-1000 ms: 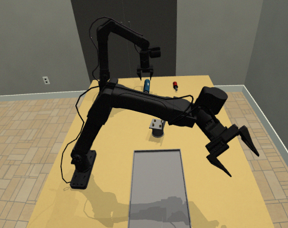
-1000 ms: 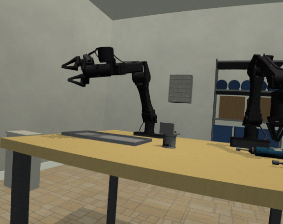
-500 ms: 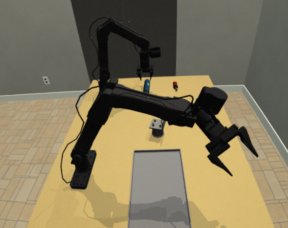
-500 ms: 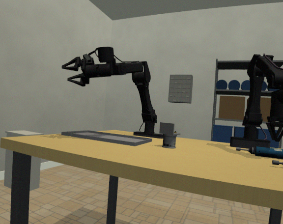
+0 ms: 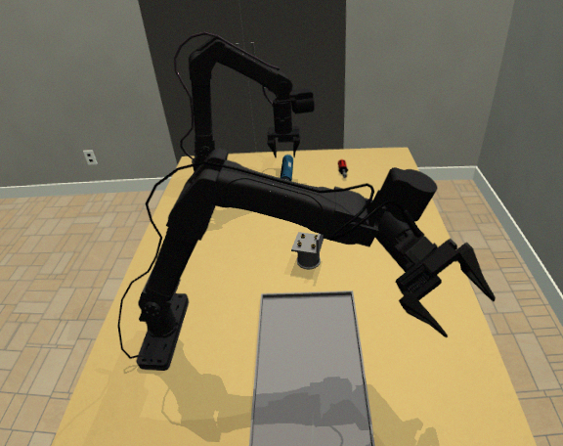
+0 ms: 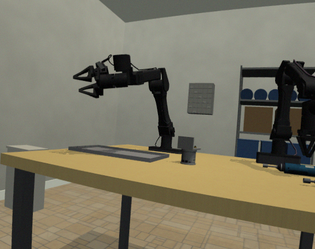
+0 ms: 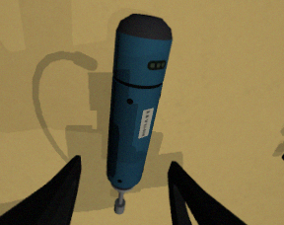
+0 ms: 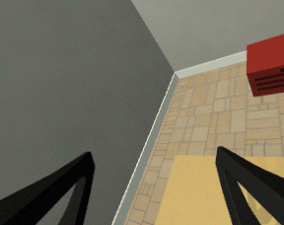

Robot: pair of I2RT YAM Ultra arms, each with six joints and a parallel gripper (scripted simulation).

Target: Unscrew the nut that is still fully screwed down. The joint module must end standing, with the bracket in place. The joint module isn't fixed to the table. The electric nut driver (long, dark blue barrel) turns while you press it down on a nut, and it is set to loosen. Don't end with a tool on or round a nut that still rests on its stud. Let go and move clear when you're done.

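Now: right hand 410 mm to the right of the bracket, 210 mm past it and 210 mm above it. From my right hand the other things lie so: joint module 410 mm to the left, 250 mm below, 210 mm behind; grey tray 280 mm below, 220 mm behind, 80 mm to the left; socket 720 mm to the left, 280 mm behind, 260 mm below.
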